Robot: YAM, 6 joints.
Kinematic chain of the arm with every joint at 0, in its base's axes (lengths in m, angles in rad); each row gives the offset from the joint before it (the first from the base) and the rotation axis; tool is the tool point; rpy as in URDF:
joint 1: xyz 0 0 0.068 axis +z
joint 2: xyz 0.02 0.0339 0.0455 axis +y
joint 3: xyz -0.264 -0.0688 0 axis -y
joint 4: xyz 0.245 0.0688 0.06 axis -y
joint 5: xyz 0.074 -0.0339 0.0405 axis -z
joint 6: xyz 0.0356 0 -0.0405 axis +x
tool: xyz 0 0 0 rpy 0 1.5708 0
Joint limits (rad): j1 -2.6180..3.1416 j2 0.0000..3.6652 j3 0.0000..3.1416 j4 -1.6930..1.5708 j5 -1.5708..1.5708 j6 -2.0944..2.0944
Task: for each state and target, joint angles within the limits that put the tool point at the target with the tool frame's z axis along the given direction. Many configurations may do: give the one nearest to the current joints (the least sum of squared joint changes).
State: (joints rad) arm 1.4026 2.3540 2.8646 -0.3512 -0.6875 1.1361
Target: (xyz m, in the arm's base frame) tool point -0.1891 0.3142 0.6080 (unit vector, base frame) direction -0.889 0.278 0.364
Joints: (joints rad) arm 2.0483 2.1665 3.0467 -0.3733 -0.7232 1.1361
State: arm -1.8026 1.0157 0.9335 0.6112 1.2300 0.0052
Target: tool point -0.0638 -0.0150 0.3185 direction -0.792 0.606 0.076
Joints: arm -2.3429 0.2026 0.4101 0.3634 1.4297 0.0052
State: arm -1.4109 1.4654 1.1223 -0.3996 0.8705 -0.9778
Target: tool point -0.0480 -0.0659 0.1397 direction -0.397 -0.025 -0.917
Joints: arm -2.0510 0.6254 0.2920 -1.0169 0.3477 -0.9778
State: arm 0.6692 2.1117 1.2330 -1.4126 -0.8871 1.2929
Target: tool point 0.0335 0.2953 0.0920 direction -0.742 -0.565 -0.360
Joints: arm 1.3831 2.3163 1.3443 -1.6908 -0.6735 1.2929
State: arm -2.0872 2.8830 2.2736 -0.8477 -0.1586 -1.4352
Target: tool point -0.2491 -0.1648 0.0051 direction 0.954 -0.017 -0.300
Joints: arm -2.6159 2.6180 1.4344 -1.6059 -0.5159 -1.4352
